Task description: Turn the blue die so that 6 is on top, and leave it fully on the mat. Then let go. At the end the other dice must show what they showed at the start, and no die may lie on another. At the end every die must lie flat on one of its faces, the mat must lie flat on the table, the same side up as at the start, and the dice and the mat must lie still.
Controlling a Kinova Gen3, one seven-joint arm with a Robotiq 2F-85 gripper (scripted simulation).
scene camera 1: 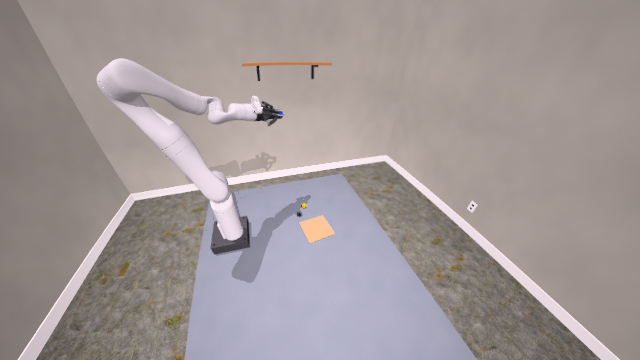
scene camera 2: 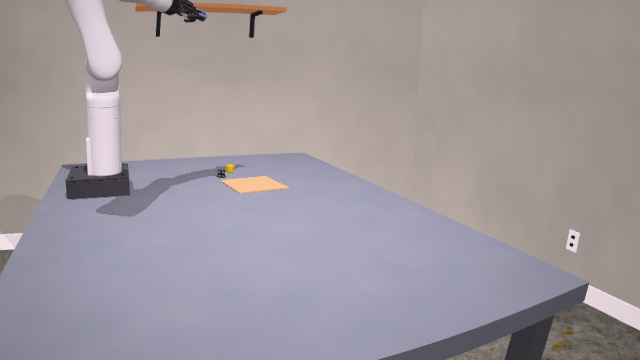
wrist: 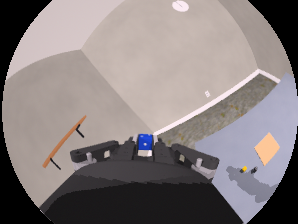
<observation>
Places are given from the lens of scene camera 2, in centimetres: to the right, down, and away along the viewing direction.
mat (scene camera 2: 254,184): -18, 1, 122
</observation>
